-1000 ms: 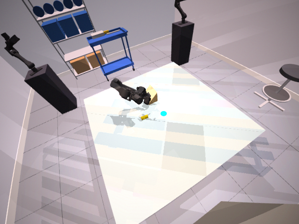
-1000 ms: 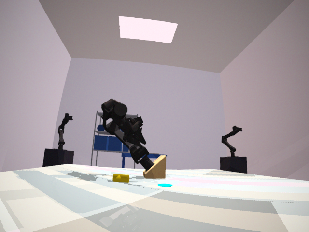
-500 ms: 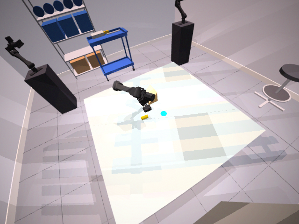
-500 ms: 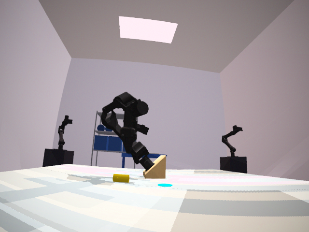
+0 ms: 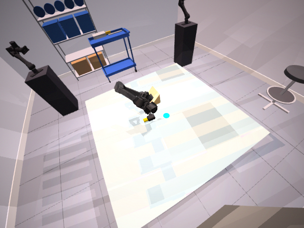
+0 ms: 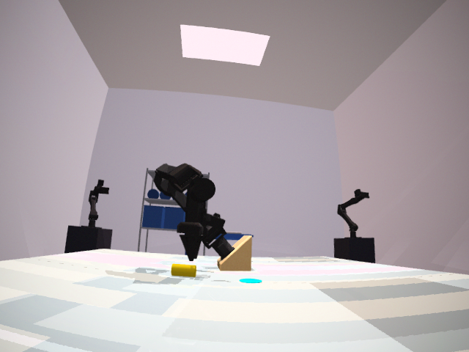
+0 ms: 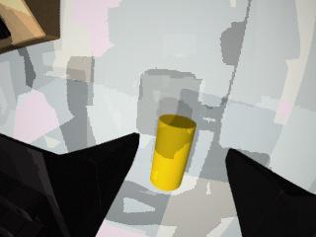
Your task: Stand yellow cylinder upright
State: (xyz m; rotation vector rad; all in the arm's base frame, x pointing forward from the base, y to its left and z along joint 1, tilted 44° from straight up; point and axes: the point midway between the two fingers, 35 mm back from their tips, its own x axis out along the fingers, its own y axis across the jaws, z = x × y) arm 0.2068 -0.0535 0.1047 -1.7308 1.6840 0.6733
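My gripper tip is 10 mm past the yellow tall cylinder, 20 mm to the left of it and 30 mm above it. The rest, counted from my gripper tip: cyan circle: 30 mm ahead, 160 mm to the left, 50 mm below.
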